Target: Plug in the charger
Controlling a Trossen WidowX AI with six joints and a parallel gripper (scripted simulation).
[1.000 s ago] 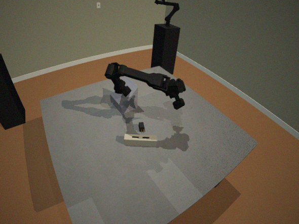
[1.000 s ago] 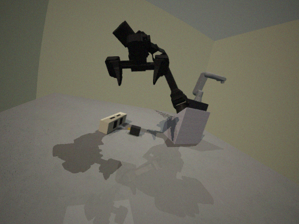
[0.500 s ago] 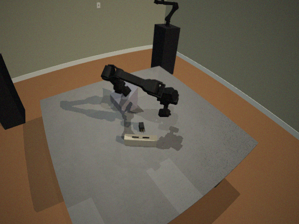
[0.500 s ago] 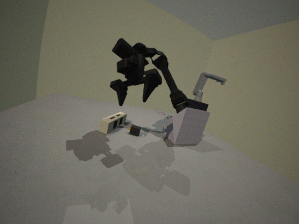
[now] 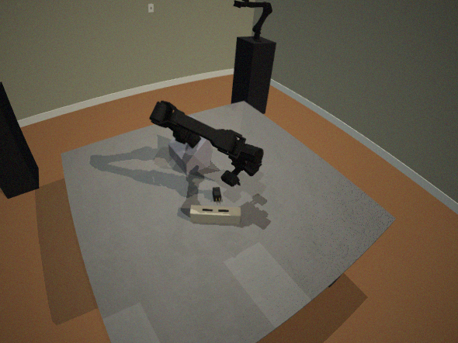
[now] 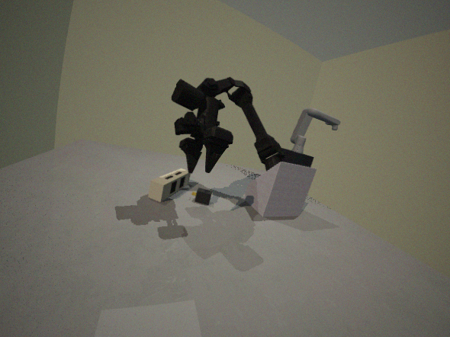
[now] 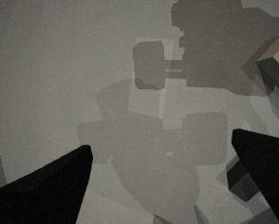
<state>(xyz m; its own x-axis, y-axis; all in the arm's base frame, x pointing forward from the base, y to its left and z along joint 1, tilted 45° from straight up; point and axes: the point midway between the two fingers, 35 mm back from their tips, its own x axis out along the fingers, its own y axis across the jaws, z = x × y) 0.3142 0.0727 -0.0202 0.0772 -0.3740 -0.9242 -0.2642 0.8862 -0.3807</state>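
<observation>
Now: gripper tip 110 mm to the left of the black two-prong charger, 110 mm above it and 50 mm past it.
</observation>
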